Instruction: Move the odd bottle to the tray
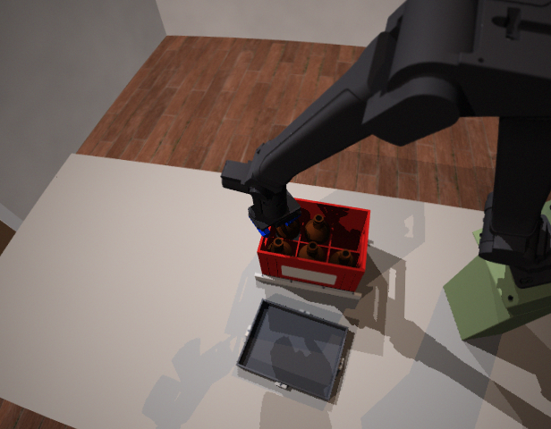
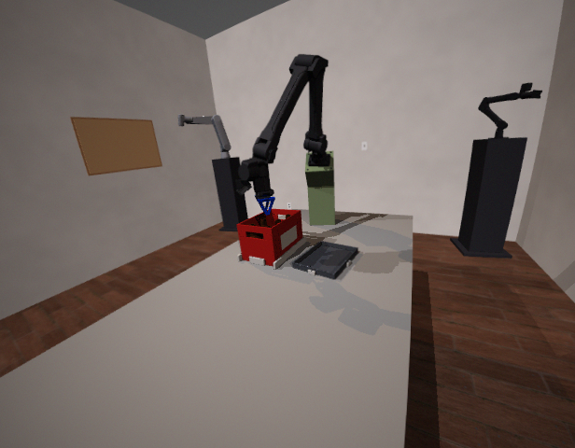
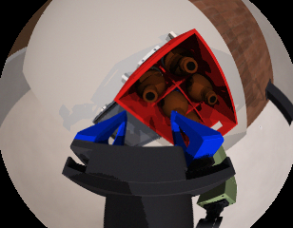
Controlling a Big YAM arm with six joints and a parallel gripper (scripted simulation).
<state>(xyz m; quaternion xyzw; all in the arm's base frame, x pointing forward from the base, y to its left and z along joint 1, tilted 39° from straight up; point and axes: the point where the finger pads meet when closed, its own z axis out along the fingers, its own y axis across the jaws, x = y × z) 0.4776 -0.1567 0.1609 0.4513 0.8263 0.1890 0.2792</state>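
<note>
Right now my hand is 14 cm above the brown bottle. Also, from my hand: dark grey tray (5 cm behind, 24 cm to the left, 22 cm below); then crate (10 cm behind, 3 cm to the right, 15 cm below).
</note>
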